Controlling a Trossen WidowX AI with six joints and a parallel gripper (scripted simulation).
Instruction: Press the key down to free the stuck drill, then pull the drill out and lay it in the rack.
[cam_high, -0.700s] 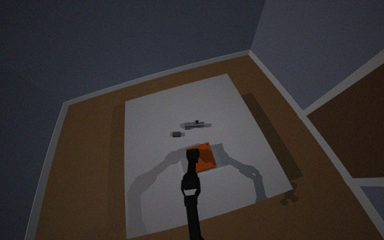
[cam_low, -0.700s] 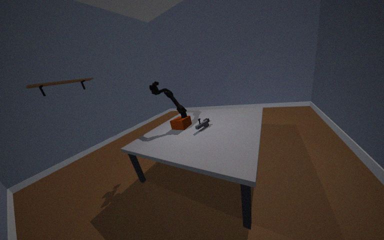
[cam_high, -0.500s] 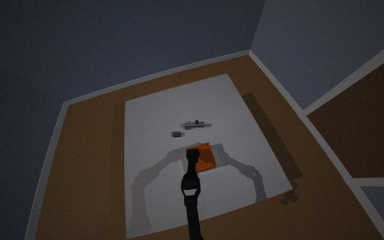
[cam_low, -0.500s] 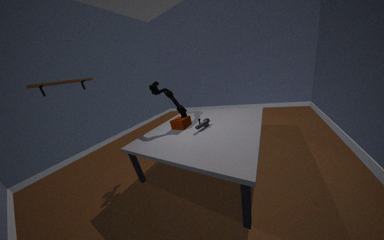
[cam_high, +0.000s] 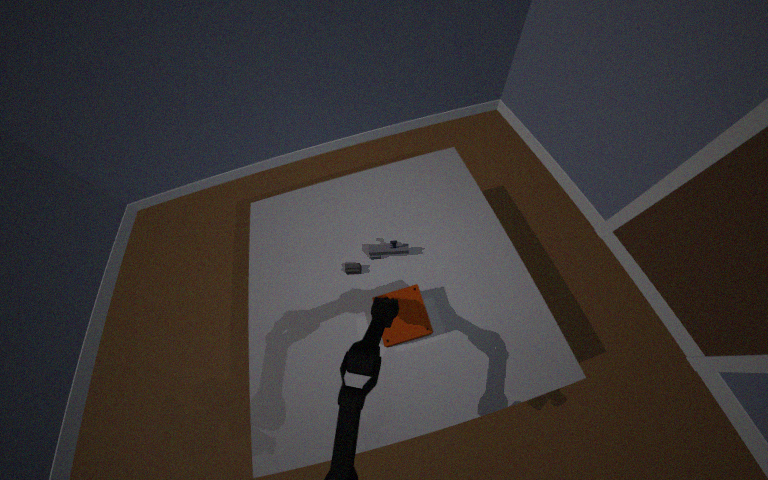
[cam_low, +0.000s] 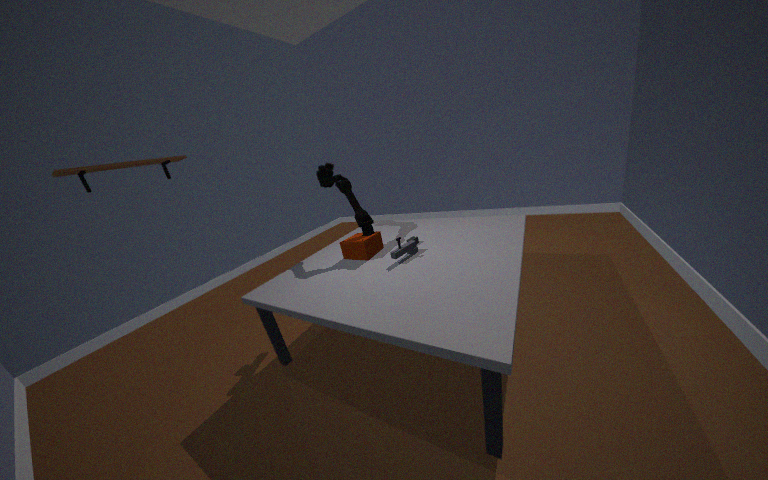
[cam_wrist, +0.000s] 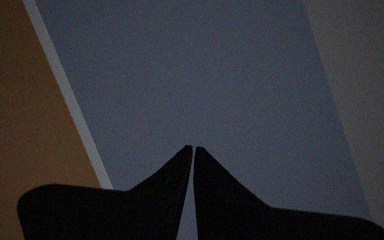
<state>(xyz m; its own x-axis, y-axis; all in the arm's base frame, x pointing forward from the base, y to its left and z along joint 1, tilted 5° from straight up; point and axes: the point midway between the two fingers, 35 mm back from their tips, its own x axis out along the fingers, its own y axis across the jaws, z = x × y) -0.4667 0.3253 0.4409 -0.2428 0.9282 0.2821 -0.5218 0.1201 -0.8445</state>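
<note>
Now: the dark key 77 cm ahead of my gripper tip, 48 cm to the right of it and 42 cm below it. Round my gripper tip: drill (78 cm ahead, 43 cm to the right, 46 cm below).
</note>
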